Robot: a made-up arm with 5 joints.
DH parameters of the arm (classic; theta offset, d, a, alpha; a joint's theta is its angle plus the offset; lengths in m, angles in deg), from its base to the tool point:
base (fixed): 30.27 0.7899 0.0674 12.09
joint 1: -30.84 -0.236 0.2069 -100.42
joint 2: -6.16 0.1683 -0.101 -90
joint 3: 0 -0.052 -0.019 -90
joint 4: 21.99 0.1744 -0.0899 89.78
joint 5: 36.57 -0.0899 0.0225 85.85
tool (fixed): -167.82 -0.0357 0 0
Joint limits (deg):
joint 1: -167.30..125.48
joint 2: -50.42..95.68
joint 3: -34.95..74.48
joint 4: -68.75..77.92
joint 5: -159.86..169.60
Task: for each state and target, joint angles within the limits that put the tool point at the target. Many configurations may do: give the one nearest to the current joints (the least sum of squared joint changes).
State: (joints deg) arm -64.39 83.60 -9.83 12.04 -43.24
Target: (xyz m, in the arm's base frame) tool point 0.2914 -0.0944 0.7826
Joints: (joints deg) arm -38.46 87.37 13.91 11.77 -44.30
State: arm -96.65 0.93 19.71 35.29 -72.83
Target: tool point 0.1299 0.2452 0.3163
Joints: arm -60.52 -42.85 67.91 39.29 -54.08
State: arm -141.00 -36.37 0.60 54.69 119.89
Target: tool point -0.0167 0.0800 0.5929
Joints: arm -136.08 3.90 -30.36 24.46 121.58
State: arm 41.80 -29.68 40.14 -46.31 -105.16
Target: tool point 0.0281 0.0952 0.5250
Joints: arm 8.37 -50.42 20.11 -68.75 -121.39
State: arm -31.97 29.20 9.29 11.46 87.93
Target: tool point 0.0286 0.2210 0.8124
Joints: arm -5.06 38.36 38.19 4.42 84.14
